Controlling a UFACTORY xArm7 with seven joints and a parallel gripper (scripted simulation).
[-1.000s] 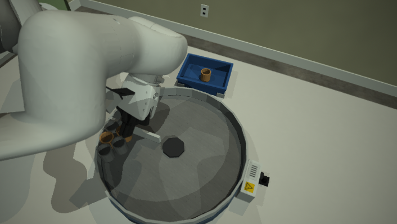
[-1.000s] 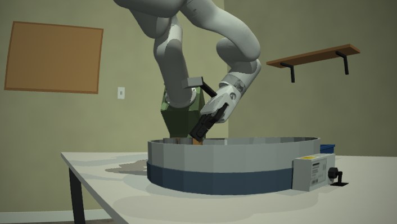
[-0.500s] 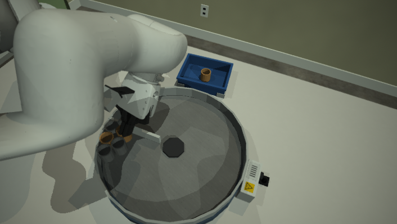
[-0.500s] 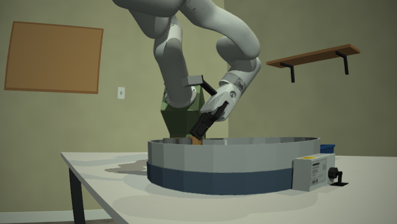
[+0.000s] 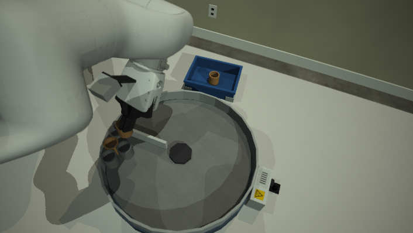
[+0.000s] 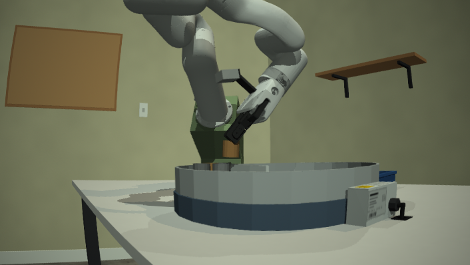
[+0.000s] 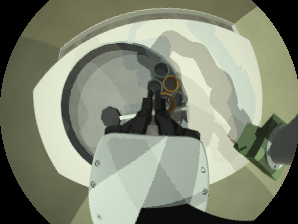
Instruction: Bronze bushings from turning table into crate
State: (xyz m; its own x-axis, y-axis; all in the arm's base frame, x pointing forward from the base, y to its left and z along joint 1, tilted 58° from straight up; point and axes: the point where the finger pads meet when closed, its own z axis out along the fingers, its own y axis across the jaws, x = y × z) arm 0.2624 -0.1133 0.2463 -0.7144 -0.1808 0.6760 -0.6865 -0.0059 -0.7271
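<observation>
The blue crate is 24 cm ahead of my hand, 30 cm to the left of it and 14 cm below it. From my hand the other things lie so: round turning table: 13 cm ahead, 3 cm to the right, 11 cm below.
</observation>
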